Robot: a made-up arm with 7 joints.
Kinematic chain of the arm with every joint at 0, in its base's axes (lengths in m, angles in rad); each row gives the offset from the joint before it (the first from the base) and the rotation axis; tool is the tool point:
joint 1: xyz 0 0 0.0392 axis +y
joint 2: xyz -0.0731 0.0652 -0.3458 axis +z
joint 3: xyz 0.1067 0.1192 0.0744 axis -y
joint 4: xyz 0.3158 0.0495 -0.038 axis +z
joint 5: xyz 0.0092 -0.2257 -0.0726 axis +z
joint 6: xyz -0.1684 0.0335 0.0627 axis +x
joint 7: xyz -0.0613 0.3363 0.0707 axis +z
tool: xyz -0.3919 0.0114 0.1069
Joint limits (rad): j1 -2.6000..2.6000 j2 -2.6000..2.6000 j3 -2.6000..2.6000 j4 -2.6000..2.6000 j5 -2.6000..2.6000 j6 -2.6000..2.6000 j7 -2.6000..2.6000
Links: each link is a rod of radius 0.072 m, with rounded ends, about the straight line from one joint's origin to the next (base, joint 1, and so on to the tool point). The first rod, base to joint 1, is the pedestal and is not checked.
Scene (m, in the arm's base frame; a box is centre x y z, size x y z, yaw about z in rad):
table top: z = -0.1
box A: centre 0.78 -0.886 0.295 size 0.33 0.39 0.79 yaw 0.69
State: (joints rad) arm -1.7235 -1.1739 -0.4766 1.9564 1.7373 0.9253 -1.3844
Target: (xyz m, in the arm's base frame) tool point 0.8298 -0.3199 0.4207
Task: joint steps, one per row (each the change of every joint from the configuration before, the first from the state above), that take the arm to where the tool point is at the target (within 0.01 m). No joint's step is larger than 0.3 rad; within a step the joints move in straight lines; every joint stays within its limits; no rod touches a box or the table.
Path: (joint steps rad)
1: -0.1450 0.0170 -0.0292 -0.0404 -0.0758 -0.1316 -0.2431
2: -0.1449 0.0170 -0.0292 -0.0404 -0.0758 -0.1316 -0.2431
3: -0.1450 0.0171 -0.0292 -0.0404 -0.0757 -0.1315 -0.2432
4: -0.1449 0.0170 -0.0293 -0.0404 -0.0758 -0.1316 -0.2431
5: -0.1450 0.0170 -0.0292 -0.0404 -0.0758 -0.1316 -0.2431
6: -0.0506 -0.1241 -0.2387 0.0393 -0.0560 -0.0984 0.1952
7: -0.0505 -0.1241 -0.2386 0.0393 -0.0559 -0.0985 0.1951
8: -0.0506 -0.1240 -0.2387 0.0394 -0.0560 -0.0984 0.1952

